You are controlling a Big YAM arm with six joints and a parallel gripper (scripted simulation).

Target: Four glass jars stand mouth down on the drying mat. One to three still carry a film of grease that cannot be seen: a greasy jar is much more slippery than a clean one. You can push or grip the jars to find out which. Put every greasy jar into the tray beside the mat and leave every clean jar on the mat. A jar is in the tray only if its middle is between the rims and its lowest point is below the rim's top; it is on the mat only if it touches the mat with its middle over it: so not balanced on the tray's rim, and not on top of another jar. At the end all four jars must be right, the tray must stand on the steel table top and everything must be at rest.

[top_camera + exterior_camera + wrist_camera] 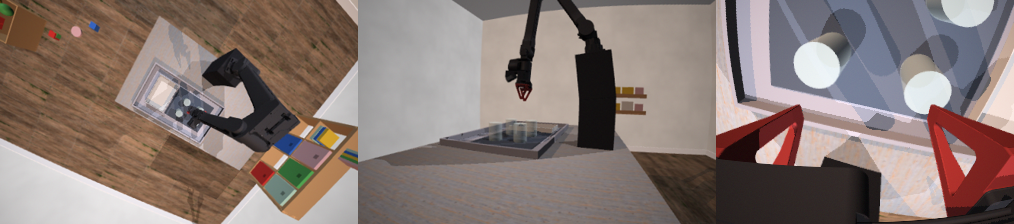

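Now: hand 40 mm short of the dark drying mat and 210 mm above it. The rest, counted from my hand: pale tray 10 mm behind, 320 mm to the right, 200 mm below.
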